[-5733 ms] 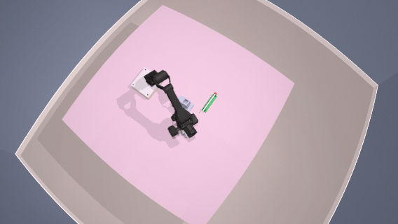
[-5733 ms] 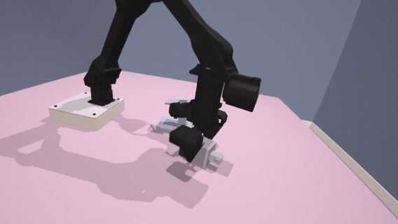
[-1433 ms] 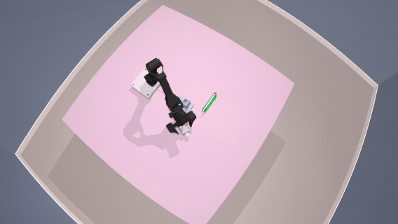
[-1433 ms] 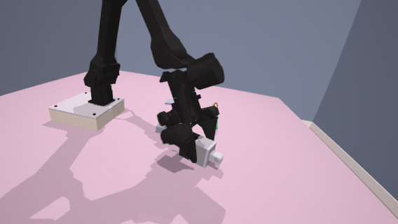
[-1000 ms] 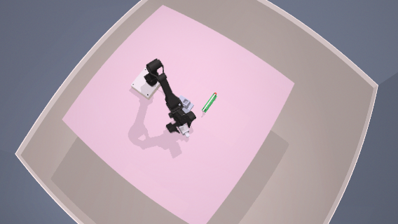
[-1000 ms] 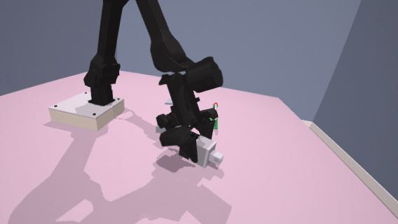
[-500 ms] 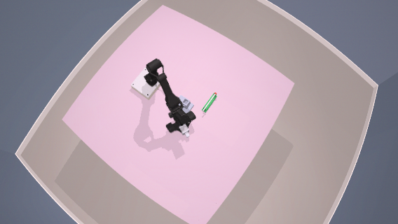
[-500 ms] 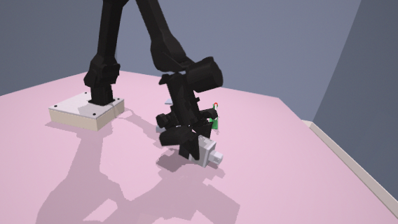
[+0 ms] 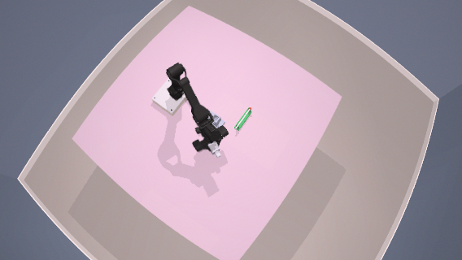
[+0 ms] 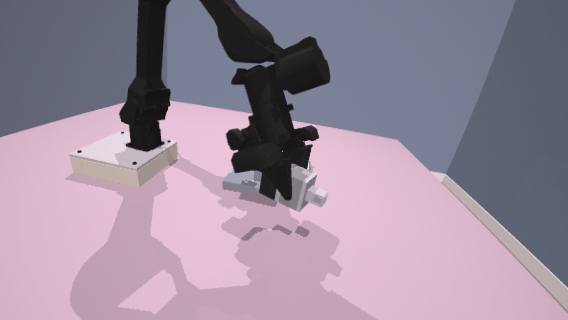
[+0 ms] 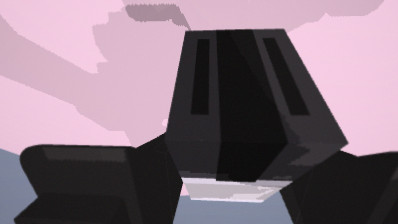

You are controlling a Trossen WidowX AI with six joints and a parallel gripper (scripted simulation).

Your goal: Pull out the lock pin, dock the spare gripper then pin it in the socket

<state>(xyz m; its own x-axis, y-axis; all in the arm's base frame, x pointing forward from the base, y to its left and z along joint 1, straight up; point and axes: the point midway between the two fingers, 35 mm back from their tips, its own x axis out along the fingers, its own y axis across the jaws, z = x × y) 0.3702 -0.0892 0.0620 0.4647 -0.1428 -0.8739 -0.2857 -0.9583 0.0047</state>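
Right now the mount socket is 11 cm behind my gripper tip, 13 cm to the left of it and 3 cm below it. Round my gripper tip: green see-through block: 1 cm behind, 25 cm to the left, 5 cm below; then spare gripper: 1 cm above.
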